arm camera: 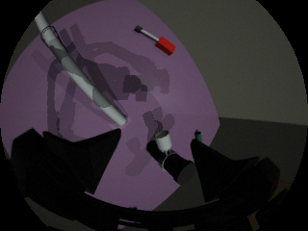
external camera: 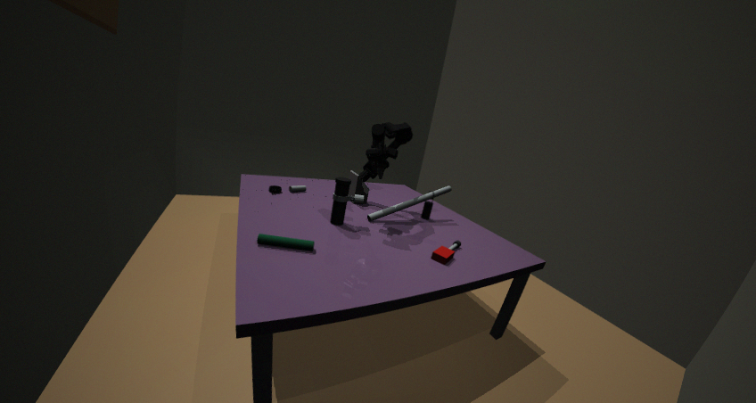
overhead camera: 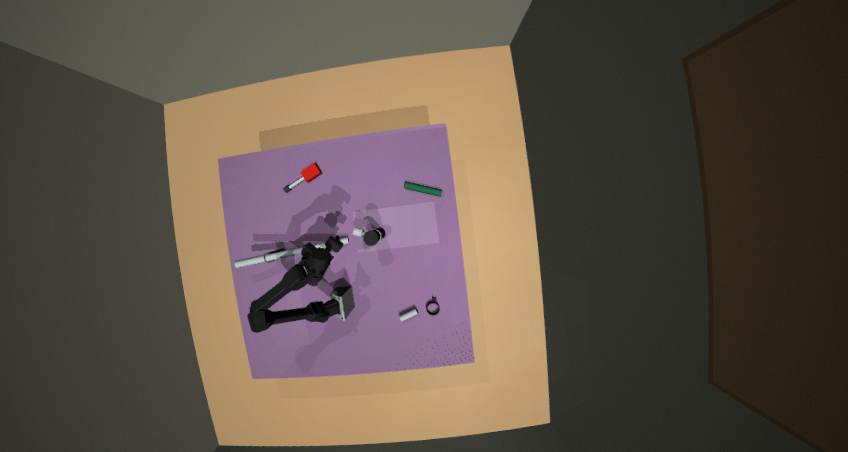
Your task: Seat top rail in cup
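Now: the brace band 20 mm ahead of my gripper tip, 120 mm to the right of it and 110 mm below it. Round my gripper tip: green cylinder 220 mm ahead, 400 mm to the right, 210 mm below; short post 70 mm behind, 380 mm to the left, 130 mm below; red-handled tool 310 mm ahead, 250 mm to the left, 220 mm below.
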